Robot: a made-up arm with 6 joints. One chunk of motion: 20 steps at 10 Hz.
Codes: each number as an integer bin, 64 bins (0 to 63) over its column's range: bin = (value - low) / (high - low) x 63, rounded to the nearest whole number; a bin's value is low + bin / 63 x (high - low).
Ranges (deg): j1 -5..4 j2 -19..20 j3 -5..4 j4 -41..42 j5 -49..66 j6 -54..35
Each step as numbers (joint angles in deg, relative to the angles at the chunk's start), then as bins.
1 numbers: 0.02 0.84 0.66 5.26 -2.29 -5.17
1 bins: 35 32 40 35 26 35
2 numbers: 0.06 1.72 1.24 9.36 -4.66 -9.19
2 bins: 35 33 44 38 24 32
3 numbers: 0.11 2.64 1.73 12.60 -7.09 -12.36
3 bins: 36 35 47 41 23 29
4 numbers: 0.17 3.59 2.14 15.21 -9.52 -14.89
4 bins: 36 36 50 43 22 28
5 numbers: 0.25 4.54 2.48 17.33 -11.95 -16.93
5 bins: 37 38 52 44 20 26
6 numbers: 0.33 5.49 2.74 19.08 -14.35 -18.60
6 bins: 37 40 54 46 19 25
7 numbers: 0.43 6.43 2.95 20.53 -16.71 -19.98
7 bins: 38 41 56 47 18 24
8 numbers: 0.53 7.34 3.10 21.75 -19.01 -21.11
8 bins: 39 43 57 48 16 23
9 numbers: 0.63 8.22 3.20 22.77 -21.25 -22.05
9 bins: 39 44 57 48 15 23
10 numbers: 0.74 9.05 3.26 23.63 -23.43 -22.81
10 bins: 40 45 58 49 14 22
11 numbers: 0.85 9.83 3.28 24.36 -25.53 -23.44
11 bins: 41 47 58 50 13 22
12 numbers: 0.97 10.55 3.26 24.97 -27.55 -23.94
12 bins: 42 48 58 50 12 21
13 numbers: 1.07 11.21 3.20 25.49 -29.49 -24.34
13 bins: 42 49 57 50 11 21
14 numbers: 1.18 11.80 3.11 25.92 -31.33 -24.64
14 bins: 43 50 57 51 10 21
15 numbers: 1.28 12.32 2.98 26.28 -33.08 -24.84
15 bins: 44 51 56 51 9 21
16 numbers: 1.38 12.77 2.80 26.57 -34.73 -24.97
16 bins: 45 51 55 51 8 21
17 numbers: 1.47 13.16 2.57 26.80 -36.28 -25.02
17 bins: 45 52 53 51 7 21
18 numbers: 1.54 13.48 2.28 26.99 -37.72 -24.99
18 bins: 46 52 51 52 6 21
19 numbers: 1.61 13.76 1.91 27.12 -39.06 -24.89
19 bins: 46 53 48 52 5 21
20 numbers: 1.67 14.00 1.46 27.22 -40.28 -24.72
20 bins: 47 53 45 52 5 21
